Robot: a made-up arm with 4 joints. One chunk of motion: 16 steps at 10 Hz.
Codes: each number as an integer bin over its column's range. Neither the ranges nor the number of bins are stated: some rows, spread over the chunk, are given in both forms.
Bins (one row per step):
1: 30 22 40 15 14 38
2: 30 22 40 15 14 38
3: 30 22 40 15 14 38
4: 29 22 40 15 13 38
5: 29 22 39 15 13 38
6: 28 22 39 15 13 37
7: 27 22 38 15 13 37
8: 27 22 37 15 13 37
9: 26 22 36 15 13 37
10: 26 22 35 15 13 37
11: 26 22 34 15 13 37
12: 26 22 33 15 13 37
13: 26 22 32 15 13 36
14: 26 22 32 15 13 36
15: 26 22 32 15 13 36
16: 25 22 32 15 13 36
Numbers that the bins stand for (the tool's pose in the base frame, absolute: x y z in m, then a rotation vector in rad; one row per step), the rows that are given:
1: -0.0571 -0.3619 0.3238 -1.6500 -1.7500 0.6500
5: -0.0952 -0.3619 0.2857 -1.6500 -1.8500 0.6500
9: -0.2095 -0.3619 0.1714 -1.6500 -1.8500 0.5500
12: -0.2095 -0.3619 0.0571 -1.6500 -1.8500 0.5500
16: -0.2476 -0.3619 0.0190 -1.6500 -1.8500 0.4500
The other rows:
2: -0.0571 -0.3619 0.3238 -1.6500 -1.7500 0.6500
3: -0.0571 -0.3619 0.3238 -1.6500 -1.7500 0.6500
4: -0.0952 -0.3619 0.3238 -1.6500 -1.8500 0.6500
6: -0.1333 -0.3619 0.2857 -1.6500 -1.8500 0.5500
7: -0.1714 -0.3619 0.2476 -1.6500 -1.8500 0.5500
8: -0.1714 -0.3619 0.2095 -1.6500 -1.8500 0.5500
10: -0.2095 -0.3619 0.1333 -1.6500 -1.8500 0.5500
11: -0.2095 -0.3619 0.0952 -1.6500 -1.8500 0.5500
13: -0.2095 -0.3619 0.0190 -1.6500 -1.8500 0.4500
14: -0.2095 -0.3619 0.0190 -1.6500 -1.8500 0.4500
15: -0.2095 -0.3619 0.0190 -1.6500 -1.8500 0.4500

